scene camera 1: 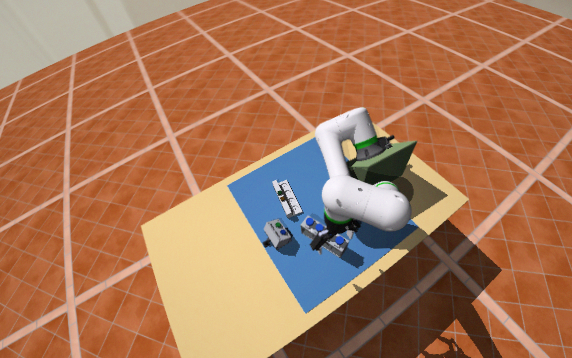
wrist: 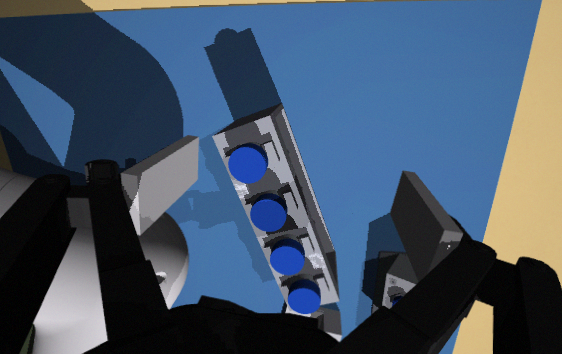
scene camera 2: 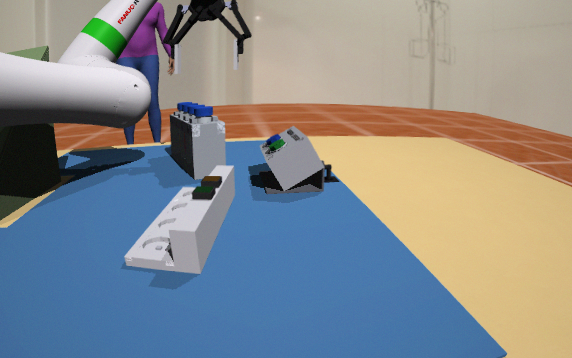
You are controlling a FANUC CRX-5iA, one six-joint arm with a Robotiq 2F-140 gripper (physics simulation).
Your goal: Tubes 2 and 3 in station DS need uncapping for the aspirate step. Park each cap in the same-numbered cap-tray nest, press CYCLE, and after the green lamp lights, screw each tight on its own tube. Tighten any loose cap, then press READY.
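Places are measured from the arm's base along level axes (x down, y ahead, z right), in centimetres.
Pixels of known places: gripper, fingertip midpoint: [scene camera 1: 334, 243] [wrist: 294, 175] [scene camera 2: 206, 71]; arm's base, origin of the base link: [scene camera 1: 370, 155].
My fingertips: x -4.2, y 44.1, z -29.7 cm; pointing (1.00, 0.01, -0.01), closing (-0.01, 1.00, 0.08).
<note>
Ahead of a thing's pixels: the offset from my fingertips to its top centre. Level surfaces: height alone.
A grey rack @(dx +8.6, dy -1.6, dz +9.2 cm) [scene camera 1: 342, 251] [scene camera 2: 211, 145] [wrist: 287, 170] stands on the mat with several blue-capped tubes in a row; the blue caps [scene camera 1: 340, 240] [scene camera 2: 202, 110] [wrist: 268, 212] all sit on top. No numbers are readable. My gripper [scene camera 1: 336, 239] [scene camera 2: 206, 59] [wrist: 294, 175] is open and empty above the rack, its fingers on either side of the row and higher than the caps. The white cap tray @(dx +13.6, dy +1.9, dz +39.0 cm) [scene camera 1: 292, 200] [scene camera 2: 186, 252] shows empty nests in scene camera 2. Its green lamp @(dx +13.6, dy +4.4, dz +41.3 cm) [scene camera 2: 204, 192] and amber lamp @(dx +13.6, dy +4.9, dz +37.4 cm) [scene camera 2: 212, 181] look dark. The button box @(dx +10.5, dy +16.1, dz +22.5 cm) [scene camera 1: 276, 234] [scene camera 2: 295, 160] has a blue button @(dx +11.4, dy +13.7, dz +20.4 cm) [scene camera 2: 273, 138] and a green button @(dx +11.4, dy +14.0, dz +24.9 cm) [scene camera 2: 277, 145].
A blue mat @(dx +18.9 cm) [scene camera 1: 305, 290] [scene camera 2: 300, 300] [wrist: 425, 100] lies on the tan table @(dx +19.2 cm) [scene camera 1: 215, 270] [scene camera 2: 465, 200]. A dark green block [scene camera 1: 387, 162] stands by the arm's base. In the wrist view, the right finger partly hides the button box, and the gripper body hides most of the tray.
</note>
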